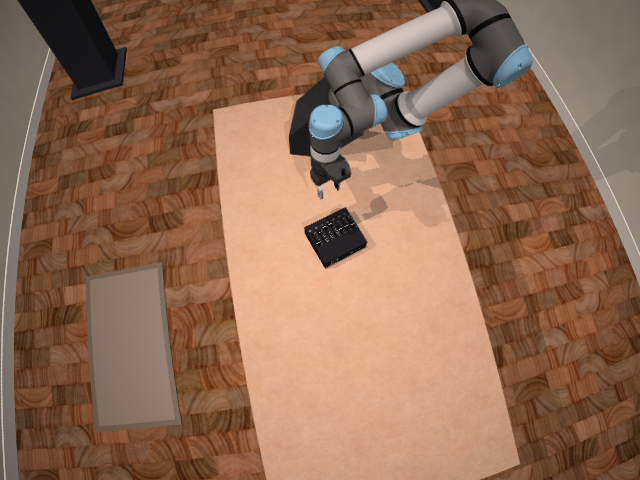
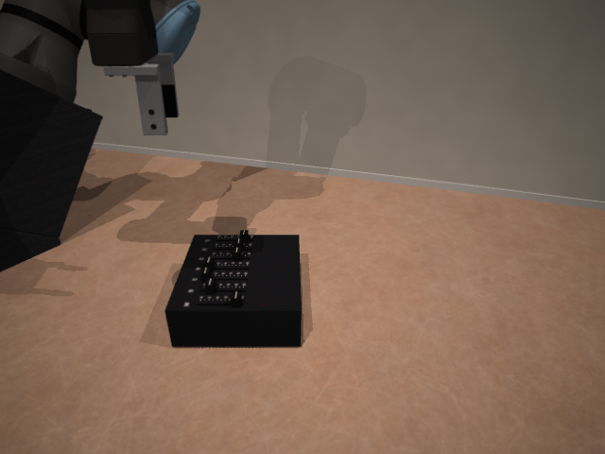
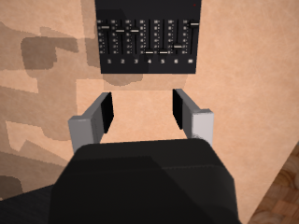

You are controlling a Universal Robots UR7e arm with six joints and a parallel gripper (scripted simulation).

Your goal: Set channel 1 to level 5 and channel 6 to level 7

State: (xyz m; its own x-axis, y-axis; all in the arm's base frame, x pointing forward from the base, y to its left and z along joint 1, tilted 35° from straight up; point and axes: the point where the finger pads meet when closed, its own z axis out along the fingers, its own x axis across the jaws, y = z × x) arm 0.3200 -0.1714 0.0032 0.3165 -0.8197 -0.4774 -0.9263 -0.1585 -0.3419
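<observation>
Right now my hand is 5 cm short of the channel 1 fader cap, 8 cm to the right of it and 18 cm above it. The rest, counted from my hand: channel 5 fader cap (4 cm ahead, 2 cm to the right, 18 cm below); then channel 4 fader cap (3 cm ahead, 18 cm below); then channel 6 cap (5 cm ahead, 4 cm to the right, 18 cm below).
</observation>
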